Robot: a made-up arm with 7 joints. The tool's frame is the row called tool. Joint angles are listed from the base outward. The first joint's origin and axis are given. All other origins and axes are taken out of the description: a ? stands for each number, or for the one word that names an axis. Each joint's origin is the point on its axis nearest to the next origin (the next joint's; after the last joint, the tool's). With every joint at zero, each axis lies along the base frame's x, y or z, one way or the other. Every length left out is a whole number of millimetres.
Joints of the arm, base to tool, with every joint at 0 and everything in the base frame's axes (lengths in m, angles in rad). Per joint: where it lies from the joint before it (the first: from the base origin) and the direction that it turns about. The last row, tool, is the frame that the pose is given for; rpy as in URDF.
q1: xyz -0.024 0.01 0.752 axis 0 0 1
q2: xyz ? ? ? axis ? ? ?
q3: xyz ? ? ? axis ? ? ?
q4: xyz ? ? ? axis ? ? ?
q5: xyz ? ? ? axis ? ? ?
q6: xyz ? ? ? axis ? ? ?
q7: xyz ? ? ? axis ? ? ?
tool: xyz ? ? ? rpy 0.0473 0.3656 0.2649
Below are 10 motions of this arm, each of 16 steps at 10 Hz.
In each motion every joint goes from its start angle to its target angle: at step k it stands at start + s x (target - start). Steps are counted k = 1, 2, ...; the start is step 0. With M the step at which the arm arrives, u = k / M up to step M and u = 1 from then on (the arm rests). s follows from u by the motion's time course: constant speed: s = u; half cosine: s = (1 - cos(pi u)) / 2; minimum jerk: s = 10 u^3 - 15 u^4 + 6 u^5.
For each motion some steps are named. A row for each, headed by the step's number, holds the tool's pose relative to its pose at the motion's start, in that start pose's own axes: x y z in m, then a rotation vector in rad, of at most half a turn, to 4 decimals.
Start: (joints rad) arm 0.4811 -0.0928 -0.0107 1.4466 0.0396 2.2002 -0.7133
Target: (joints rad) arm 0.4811 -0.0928 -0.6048 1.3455 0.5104 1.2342 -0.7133
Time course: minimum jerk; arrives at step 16
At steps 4, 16:
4: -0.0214 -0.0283 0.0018 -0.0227 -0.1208 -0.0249
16: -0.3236 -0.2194 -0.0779 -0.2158 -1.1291 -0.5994

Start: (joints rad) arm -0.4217 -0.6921 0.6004 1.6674 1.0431 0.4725 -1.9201
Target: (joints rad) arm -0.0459 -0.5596 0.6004 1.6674 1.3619 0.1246 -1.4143
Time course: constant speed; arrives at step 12
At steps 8, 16:
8: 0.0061 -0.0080 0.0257 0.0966 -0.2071 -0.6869
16: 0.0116 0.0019 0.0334 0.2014 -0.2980 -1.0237

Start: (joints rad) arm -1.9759 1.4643 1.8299 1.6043 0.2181 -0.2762 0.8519
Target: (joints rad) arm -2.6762 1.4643 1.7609 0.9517 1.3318 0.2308 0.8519
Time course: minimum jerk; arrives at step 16
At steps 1, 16:
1: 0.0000 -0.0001 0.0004 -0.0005 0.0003 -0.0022
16: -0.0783 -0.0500 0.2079 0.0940 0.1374 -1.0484

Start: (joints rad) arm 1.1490 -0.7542 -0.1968 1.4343 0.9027 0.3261 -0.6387
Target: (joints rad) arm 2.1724 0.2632 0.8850 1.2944 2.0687 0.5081 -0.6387
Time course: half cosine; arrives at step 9
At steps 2, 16:
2: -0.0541 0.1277 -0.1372 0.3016 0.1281 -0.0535
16: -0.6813 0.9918 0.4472 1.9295 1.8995 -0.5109

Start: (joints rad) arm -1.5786 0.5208 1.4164 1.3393 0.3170 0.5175 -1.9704
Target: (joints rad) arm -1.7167 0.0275 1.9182 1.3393 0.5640 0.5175 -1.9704
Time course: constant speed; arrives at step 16
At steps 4, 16:
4: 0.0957 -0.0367 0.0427 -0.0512 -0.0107 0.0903
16: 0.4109 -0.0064 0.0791 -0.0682 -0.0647 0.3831

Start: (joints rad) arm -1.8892 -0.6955 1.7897 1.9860 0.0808 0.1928 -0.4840
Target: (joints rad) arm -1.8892 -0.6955 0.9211 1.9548 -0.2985 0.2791 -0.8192
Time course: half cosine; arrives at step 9
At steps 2, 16:
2: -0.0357 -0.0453 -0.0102 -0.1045 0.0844 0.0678
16: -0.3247 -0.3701 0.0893 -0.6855 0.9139 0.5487

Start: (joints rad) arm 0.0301 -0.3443 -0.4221 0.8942 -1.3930 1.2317 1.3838
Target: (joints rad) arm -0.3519 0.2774 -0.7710 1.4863 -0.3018 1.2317 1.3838
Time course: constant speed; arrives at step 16
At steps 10, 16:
10: 0.0883 -0.1108 -0.2274 0.0450 0.6481 -0.5541
16: 0.1164 -0.1935 -0.3319 0.1100 0.8556 -0.9399

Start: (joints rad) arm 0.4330 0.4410 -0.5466 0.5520 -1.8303 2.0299 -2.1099
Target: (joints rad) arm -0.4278 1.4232 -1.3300 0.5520 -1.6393 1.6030 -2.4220
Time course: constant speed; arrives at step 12
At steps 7, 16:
7: 0.3616 -0.3620 -0.0079 -0.6054 -0.3812 0.9917
16: 0.6738 -0.3452 0.0918 -0.9352 -0.6594 1.6199

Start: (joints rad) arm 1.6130 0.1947 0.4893 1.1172 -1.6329 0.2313 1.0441
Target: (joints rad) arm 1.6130 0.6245 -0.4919 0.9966 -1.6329 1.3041 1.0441
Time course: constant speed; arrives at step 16
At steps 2, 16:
2: -0.0787 -0.0383 -0.0829 -0.0735 0.2218 -0.0931
16: -0.8147 -0.1145 -0.2069 -0.6482 1.8971 -0.2406

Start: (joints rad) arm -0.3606 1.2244 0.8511 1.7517 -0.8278 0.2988 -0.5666
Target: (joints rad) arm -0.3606 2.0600 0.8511 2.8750 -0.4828 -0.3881 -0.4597
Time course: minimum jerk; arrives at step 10
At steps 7, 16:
7: -0.4912 -0.0921 -0.1266 -0.5353 -0.1523 -1.0595
16: -0.5978 -0.0420 -0.1307 -0.6973 -0.1082 -1.2063

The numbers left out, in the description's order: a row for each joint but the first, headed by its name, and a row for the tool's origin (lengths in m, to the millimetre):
q2: xyz -0.005 0.019 0, axis 0 1 0
q3: xyz 0.014 0 0.349, axis 0 0 1
q4: xyz 0.04 0.019 0, axis 0 -1 0
q5: xyz 0.117 0 -0.585, axis 0 0 -1
q6: xyz -0.029 0 0, axis 0 1 0
q7: xyz 0.079 0 -0.102, axis 0 0 -1
tool: xyz 0.025 -0.026 0

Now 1 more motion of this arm.
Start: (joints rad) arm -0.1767 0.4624 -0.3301 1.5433 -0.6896 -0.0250 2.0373
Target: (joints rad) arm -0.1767 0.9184 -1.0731 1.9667 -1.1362 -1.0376 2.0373
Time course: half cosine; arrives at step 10
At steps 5, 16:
5: 0.1468 -0.0555 0.0416 0.1024 -0.0733 0.4921
16: 0.1944 -0.0701 0.0917 0.0383 0.1809 1.0387

